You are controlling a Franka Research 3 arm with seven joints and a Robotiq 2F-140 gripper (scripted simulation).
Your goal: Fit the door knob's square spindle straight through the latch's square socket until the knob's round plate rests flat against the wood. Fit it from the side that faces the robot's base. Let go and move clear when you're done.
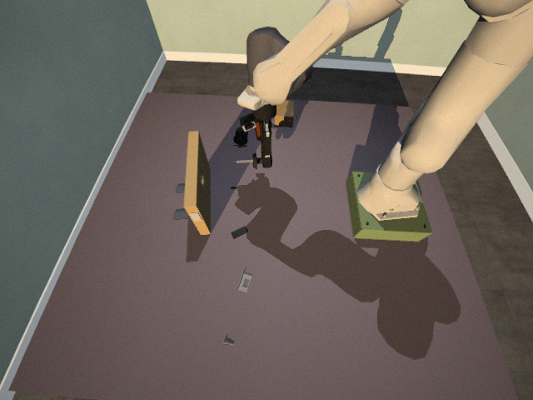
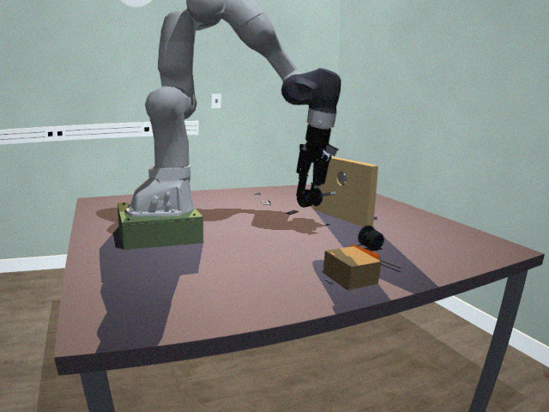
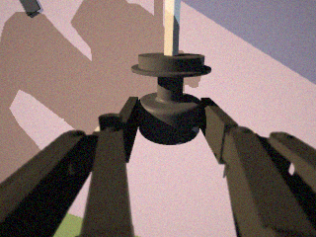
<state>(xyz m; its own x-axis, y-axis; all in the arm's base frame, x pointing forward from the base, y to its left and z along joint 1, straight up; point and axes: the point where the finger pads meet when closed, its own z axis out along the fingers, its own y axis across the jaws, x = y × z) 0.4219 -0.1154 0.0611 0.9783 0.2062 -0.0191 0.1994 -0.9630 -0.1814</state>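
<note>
Now: the wooden door panel 230 mm ahead of my hand, 130 mm to the left of it and 10 mm below it.
</note>
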